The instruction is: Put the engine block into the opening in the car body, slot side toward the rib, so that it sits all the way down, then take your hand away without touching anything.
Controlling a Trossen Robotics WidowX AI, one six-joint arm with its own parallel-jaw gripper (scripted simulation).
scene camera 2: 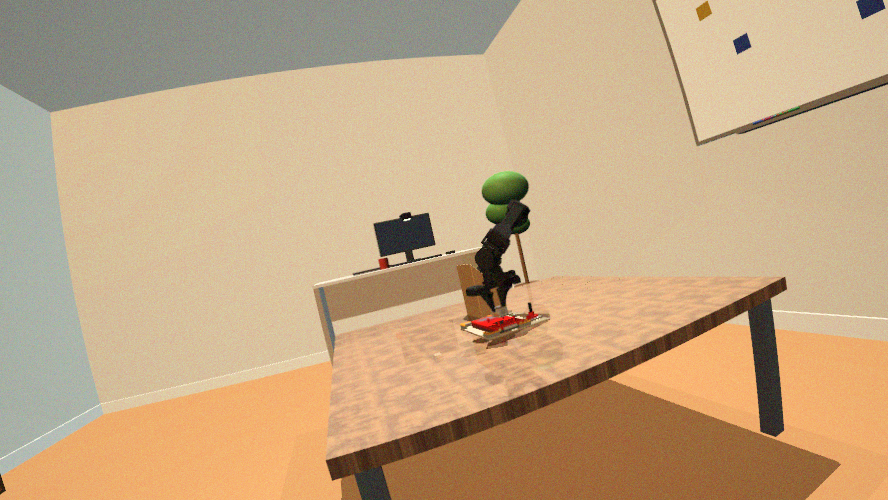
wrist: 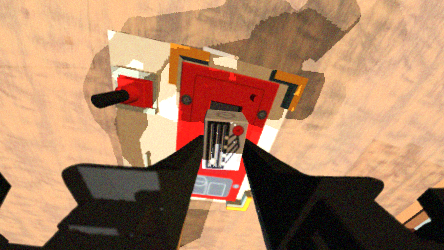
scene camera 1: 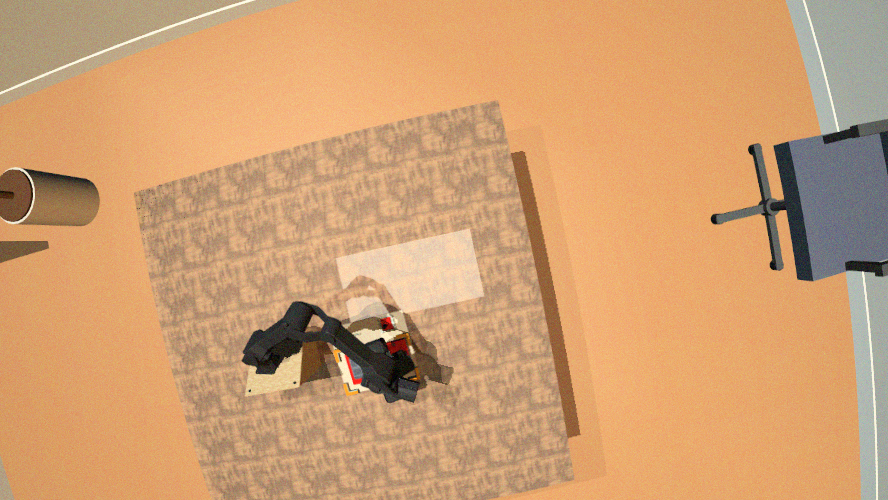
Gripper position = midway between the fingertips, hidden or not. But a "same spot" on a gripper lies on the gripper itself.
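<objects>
The gripper appears in scene camera 1, in the wrist view and in scene camera 2 (499,310). On the gripper, (wrist: 112,200) and (scene camera 1: 386,354) are the same spot.
</objects>
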